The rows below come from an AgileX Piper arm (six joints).
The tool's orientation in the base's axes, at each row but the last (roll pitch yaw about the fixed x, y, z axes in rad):
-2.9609, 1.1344, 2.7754
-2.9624, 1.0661, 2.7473
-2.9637, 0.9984, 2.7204
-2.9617, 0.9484, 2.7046
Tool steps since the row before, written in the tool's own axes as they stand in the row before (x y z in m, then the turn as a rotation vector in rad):
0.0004, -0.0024, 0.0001, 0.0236, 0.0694, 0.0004
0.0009, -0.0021, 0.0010, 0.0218, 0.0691, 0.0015
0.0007, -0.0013, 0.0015, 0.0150, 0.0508, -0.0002
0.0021, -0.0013, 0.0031, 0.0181, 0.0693, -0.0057
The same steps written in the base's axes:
-0.0013, -0.0021, -0.0002, 0.0260, 0.0631, -0.0268
-0.0008, -0.0021, -0.0011, 0.0274, 0.0619, -0.0258
0.0000, -0.0017, -0.0013, 0.0198, 0.0460, -0.0174
0.0002, -0.0021, -0.0033, 0.0247, 0.0648, -0.0187

